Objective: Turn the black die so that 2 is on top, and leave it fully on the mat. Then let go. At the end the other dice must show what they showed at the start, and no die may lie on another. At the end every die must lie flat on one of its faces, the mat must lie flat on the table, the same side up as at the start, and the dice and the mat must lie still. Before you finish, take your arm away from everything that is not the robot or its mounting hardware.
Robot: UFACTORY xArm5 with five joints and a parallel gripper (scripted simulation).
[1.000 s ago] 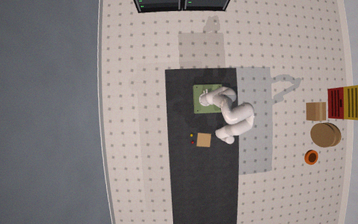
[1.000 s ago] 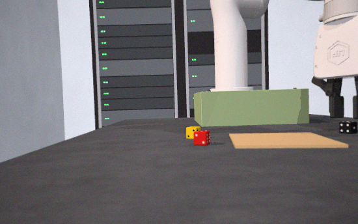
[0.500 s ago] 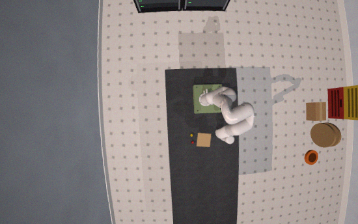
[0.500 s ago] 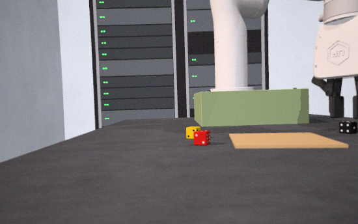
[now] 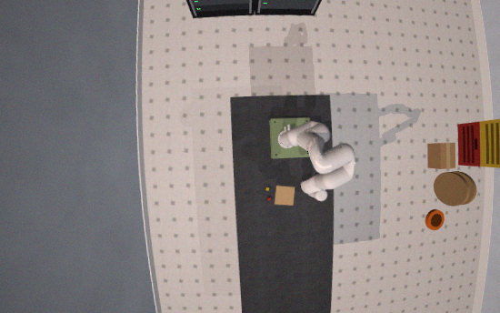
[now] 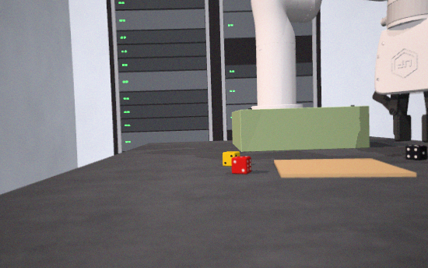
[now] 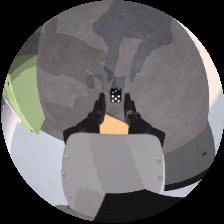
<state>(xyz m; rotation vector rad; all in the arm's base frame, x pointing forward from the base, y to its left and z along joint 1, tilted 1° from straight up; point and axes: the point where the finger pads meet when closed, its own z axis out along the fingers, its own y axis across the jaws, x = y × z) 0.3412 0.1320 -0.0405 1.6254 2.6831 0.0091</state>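
The black die lies 40 mm below my hand. The rest, counted from my hand: tan mat 70 mm ahead, 150 mm to the right, 40 mm below; then red die 80 mm ahead, 270 mm to the right, 40 mm below; then yellow die 280 mm to the right, 40 mm below.
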